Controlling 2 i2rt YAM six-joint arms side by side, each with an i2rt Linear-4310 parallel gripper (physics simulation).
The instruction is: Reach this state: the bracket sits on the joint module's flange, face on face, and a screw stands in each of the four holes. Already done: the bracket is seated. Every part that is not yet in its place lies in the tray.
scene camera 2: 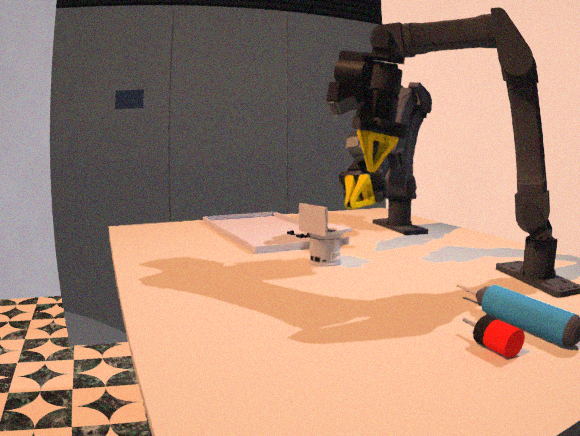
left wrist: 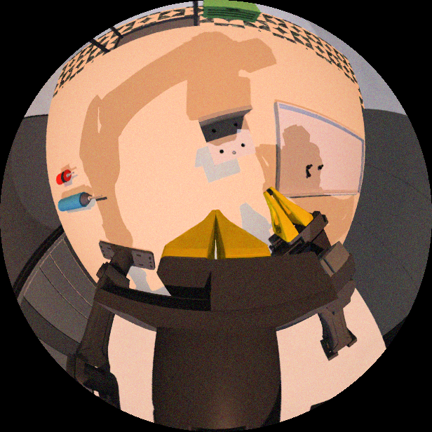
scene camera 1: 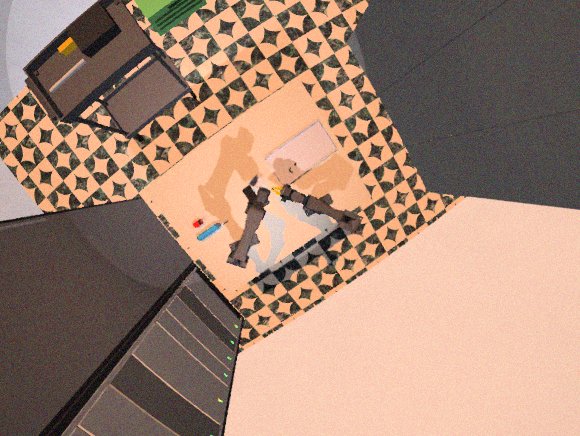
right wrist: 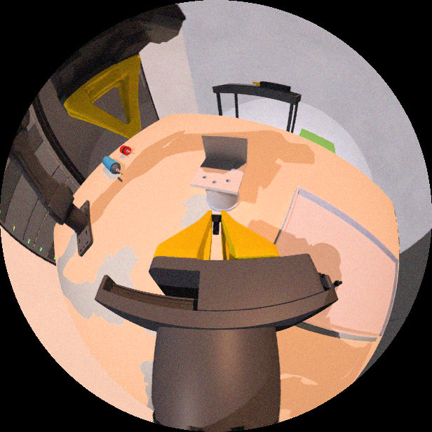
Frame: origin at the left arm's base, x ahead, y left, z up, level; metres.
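Seen in the pictures: left gripper, fingertip midpoint: (scene camera 2: 371,172); right gripper, fingertip midpoint: (scene camera 2: 348,206) (scene camera 1: 271,188); left arm's base, origin of the base link: (scene camera 2: 536,279); right arm's base, origin of the base link: (scene camera 2: 399,227).
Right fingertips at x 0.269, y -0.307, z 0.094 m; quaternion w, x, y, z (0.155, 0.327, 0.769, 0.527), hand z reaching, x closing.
Note:
Offsets run from my right fingertips to a thing's top centre. "spot": to the spot under its first point.
The grey-white L-shaped bracket (scene camera 2: 313,220) (left wrist: 230,147) (right wrist: 220,181) sits on the round white joint module {0.065 m ahead, 0.069 m left, 0.030 m down} (scene camera 2: 325,251) (right wrist: 221,200), its wall upright. Dark holes show in its flat plate, with no screw visible in them. My right gripper (scene camera 2: 356,206) (left wrist: 266,189) (right wrist: 216,215) is shut on a black screw (right wrist: 216,225) (left wrist: 270,191), above the table beside the module. My left gripper (left wrist: 215,215) is shut and empty, higher up; its yellow finger also shows in the right wrist view. Black screws {0.069 m ahead, 0.151 m right, 0.079 m down} (scene camera 2: 302,235) (left wrist: 308,171) (right wrist: 338,283) lie in the pale tray {0.131 m ahead, 0.253 m right, 0.078 m down} (scene camera 1: 310,142) (scene camera 2: 240,231) (left wrist: 340,145) (right wrist: 365,280).
A blue screwdriver {spot: 0.100 m back, 0.471 m left, 0.055 m down} (scene camera 1: 209,231) (scene camera 2: 530,314) (left wrist: 74,201) (right wrist: 111,164) and a red driver {0.023 m back, 0.504 m left, 0.060 m down} (scene camera 1: 198,223) (scene camera 2: 504,337) (left wrist: 63,177) (right wrist: 125,150) lie on the table on the left arm's side. The two arms stand close together. A dark cart (right wrist: 255,91) stands beyond the table.

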